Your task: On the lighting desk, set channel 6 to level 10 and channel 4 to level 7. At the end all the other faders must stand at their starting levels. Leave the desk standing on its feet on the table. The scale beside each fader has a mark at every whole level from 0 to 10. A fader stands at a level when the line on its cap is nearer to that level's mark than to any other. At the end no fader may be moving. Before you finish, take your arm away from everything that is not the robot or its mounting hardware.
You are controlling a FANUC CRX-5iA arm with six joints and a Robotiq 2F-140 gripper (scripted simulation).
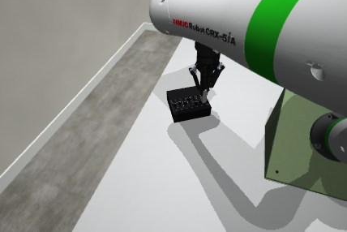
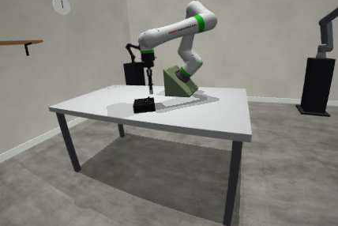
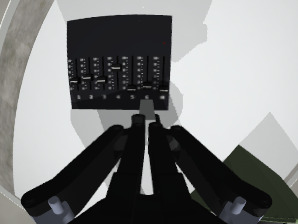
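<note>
Right now my hand is 6 cm above the fader cap, 3 cm to the left of it and 1 cm past it.
</note>
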